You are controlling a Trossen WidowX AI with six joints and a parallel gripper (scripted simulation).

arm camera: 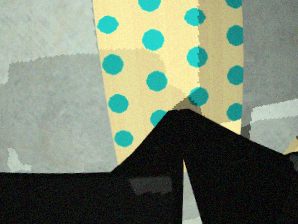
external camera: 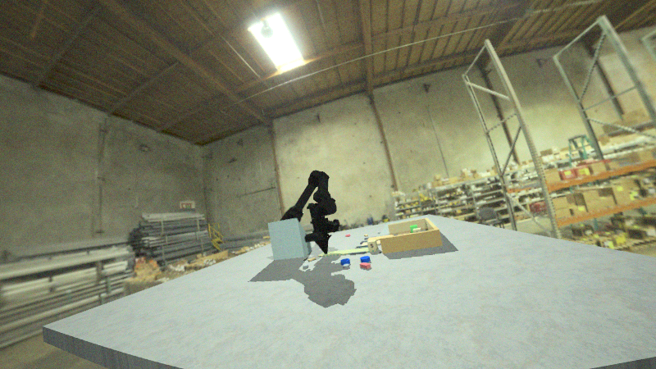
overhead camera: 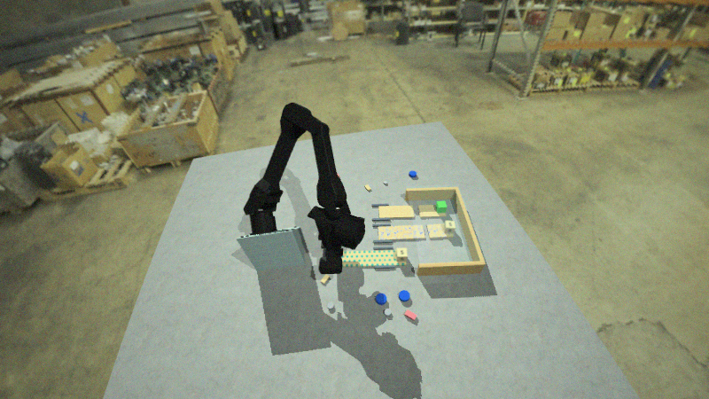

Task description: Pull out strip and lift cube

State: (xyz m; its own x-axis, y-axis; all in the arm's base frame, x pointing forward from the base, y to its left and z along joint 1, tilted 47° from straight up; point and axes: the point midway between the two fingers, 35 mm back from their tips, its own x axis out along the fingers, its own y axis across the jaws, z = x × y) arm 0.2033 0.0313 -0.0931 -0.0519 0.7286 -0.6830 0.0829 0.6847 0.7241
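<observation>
Right now my gripper tip is 90 mm short of the dotted strip and 10 mm to the left of it. Also, from my gripper tip: tan block (70 mm to the right, 40 mm behind).
</observation>
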